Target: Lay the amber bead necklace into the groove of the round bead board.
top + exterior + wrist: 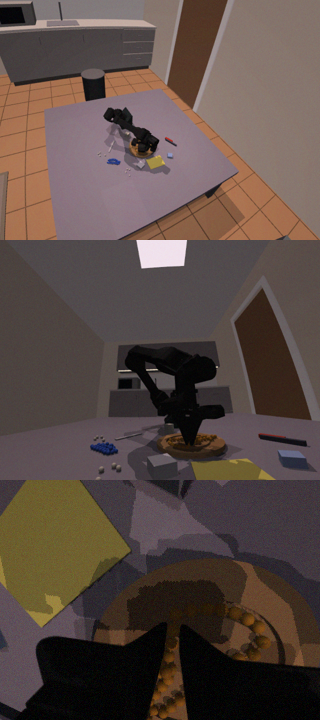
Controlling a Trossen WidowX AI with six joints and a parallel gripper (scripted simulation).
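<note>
The round wooden bead board lies 5 cm behind my gripper tip, 1 cm to the left of it and 1 cm below it. Also, from my gripper tip: blue block 17 cm to the left, 13 cm ahead, 1 cm below; grey block 9 cm ahead, 8 cm to the right; yellow pad 12 cm ahead, 4 cm to the left, 1 cm below.
</note>
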